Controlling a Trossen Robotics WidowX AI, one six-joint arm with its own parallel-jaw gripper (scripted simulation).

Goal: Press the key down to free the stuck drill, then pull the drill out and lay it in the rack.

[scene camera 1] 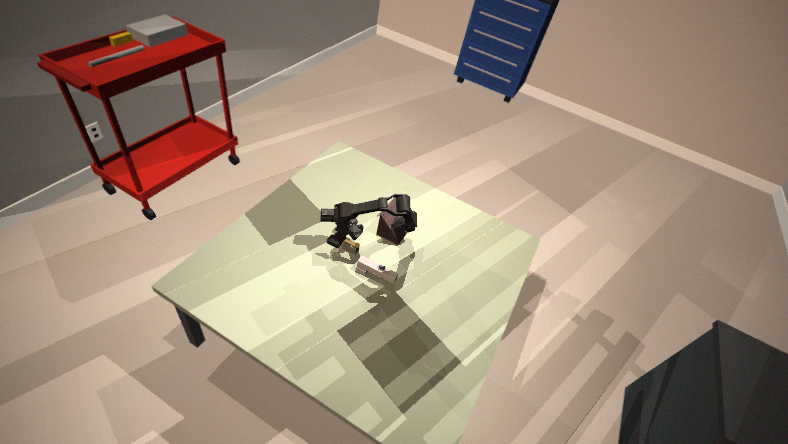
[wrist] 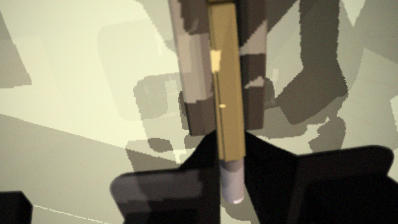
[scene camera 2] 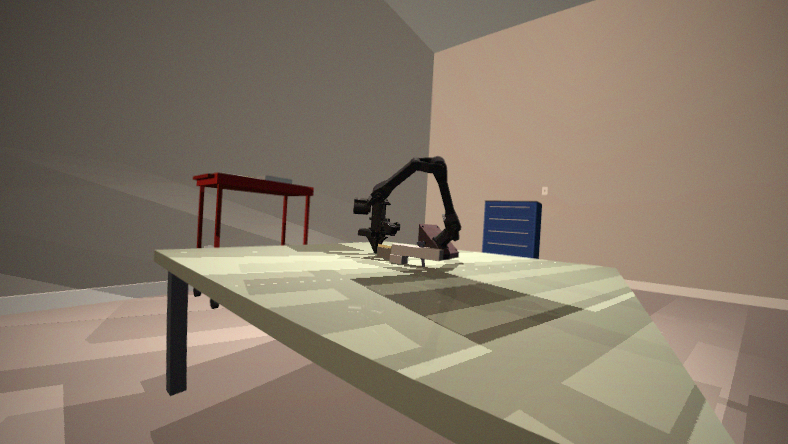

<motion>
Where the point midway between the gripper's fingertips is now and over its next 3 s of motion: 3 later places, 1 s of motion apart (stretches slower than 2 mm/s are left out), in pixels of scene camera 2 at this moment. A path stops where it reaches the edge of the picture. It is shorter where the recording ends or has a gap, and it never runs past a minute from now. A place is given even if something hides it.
My gripper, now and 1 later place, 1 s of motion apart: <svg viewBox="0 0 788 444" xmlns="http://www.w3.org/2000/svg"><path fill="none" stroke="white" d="M376 253L374 234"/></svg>
</motion>
